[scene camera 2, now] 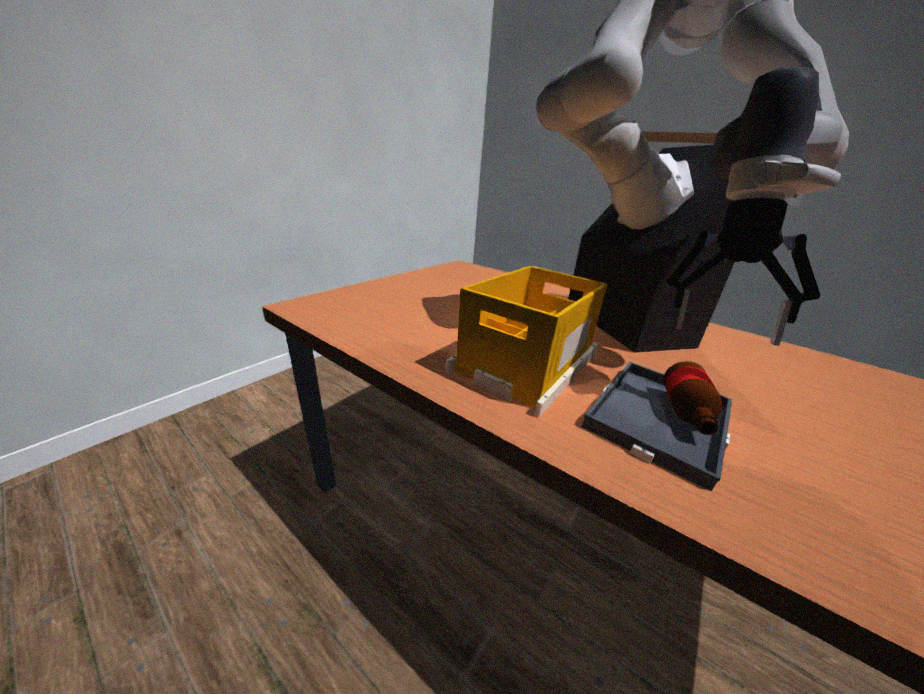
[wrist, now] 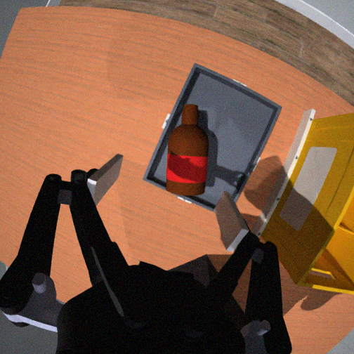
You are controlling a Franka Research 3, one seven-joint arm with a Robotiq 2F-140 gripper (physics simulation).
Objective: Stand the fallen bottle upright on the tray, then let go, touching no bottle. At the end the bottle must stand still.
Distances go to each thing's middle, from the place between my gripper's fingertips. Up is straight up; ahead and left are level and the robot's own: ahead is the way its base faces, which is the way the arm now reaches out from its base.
Right now my hand is 11 cm above the brown bottle (scene camera 2: 694, 398), 4 cm short of it and 2 cm to the left of it. Also, from my hand: white rail (scene camera 2: 543, 403) (22 cm to the right, 14 cm below, 2 cm ahead).
